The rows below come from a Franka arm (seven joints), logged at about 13 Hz.
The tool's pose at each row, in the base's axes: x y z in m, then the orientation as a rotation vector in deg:
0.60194, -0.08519, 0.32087, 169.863, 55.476, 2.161
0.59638, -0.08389, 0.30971, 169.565, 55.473, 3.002
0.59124, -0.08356, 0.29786, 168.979, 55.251, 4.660
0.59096, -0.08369, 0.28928, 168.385, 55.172, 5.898
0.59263, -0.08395, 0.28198, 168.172, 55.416, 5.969
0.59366, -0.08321, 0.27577, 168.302, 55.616, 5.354
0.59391, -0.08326, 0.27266, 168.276, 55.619, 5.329
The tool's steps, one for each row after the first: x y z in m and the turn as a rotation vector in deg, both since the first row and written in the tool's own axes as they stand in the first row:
-0.00390, -0.00465, 0.01097, -0.426, 0.432, -0.055
-0.00804, -0.00829, 0.02265, -1.322, 1.270, -0.031
-0.00848, -0.00860, 0.03122, -2.097, 1.869, -0.099
-0.00740, -0.00762, 0.03857, -2.228, 1.879, -0.293
-0.00623, -0.00779, 0.04480, -1.945, 1.551, -0.392
-0.00611, -0.00769, 0.04792, -1.963, 1.529, -0.400

